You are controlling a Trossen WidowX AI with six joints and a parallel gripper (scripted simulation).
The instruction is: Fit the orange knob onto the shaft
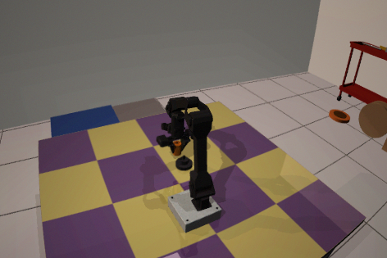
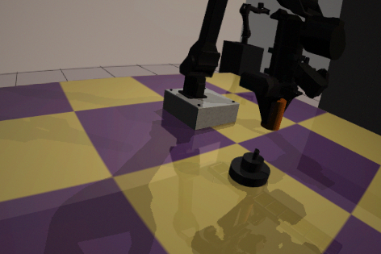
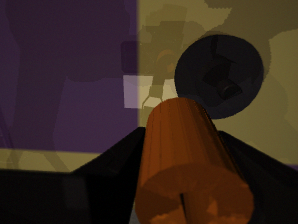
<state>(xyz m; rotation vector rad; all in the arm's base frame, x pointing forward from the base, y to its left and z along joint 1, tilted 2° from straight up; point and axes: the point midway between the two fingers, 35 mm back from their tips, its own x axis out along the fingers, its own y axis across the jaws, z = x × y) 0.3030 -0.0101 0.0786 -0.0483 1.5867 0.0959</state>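
My gripper tip is now 80 mm above the dark round pedestal, 40 mm to the left of it and 20 mm short of it. Round my gripper tip: orange knob 20 mm above.
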